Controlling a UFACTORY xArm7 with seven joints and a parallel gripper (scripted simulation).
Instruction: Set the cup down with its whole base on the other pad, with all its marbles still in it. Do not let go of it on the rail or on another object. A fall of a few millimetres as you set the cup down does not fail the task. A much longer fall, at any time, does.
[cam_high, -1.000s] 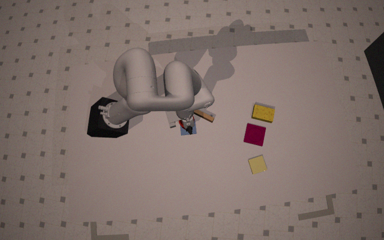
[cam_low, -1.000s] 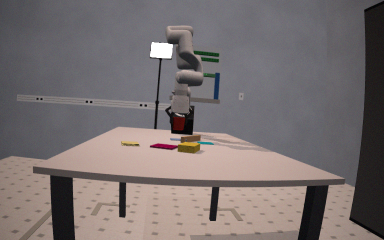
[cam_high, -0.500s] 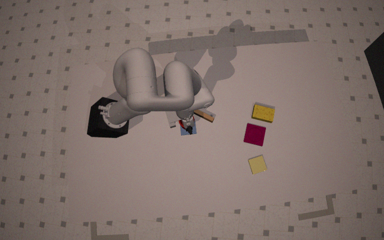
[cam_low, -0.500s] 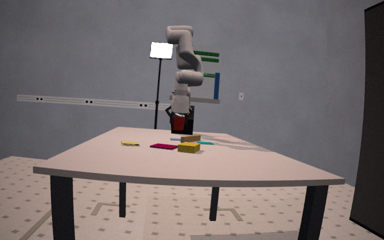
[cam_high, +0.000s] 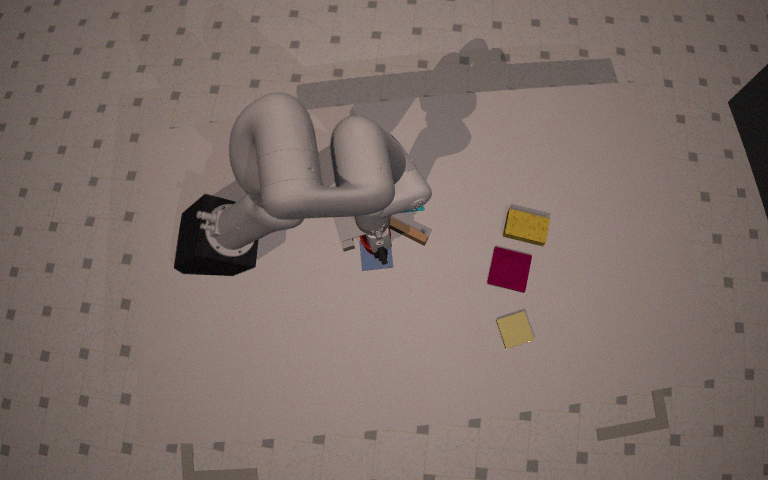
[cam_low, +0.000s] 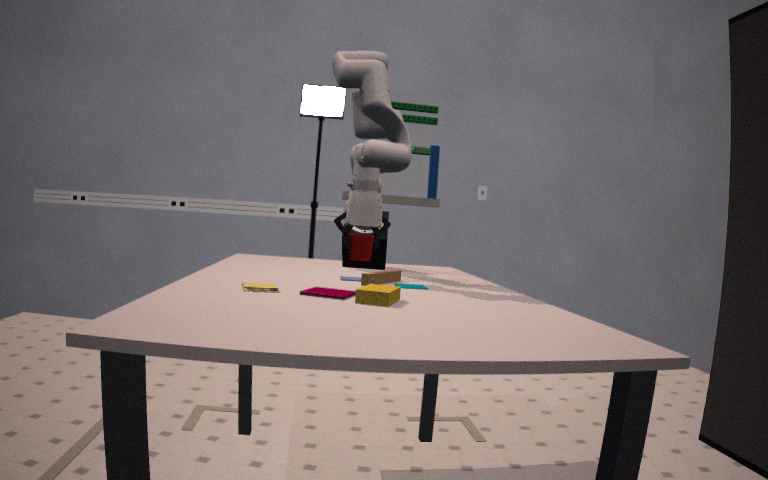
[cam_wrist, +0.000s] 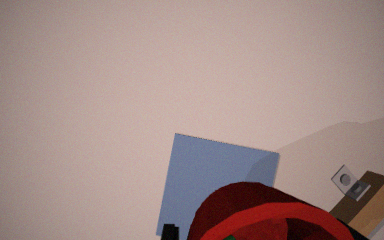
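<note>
My hand is 30 mm above the green marble, 10 mm to the left of it and 10 mm short of it. Round my hand: red cup 20 mm below; wooden rail 90 mm below, 70 mm to the left, 30 mm ahead; yellow sponge block 390 mm ahead, 80 mm below, 70 mm to the left.
</note>
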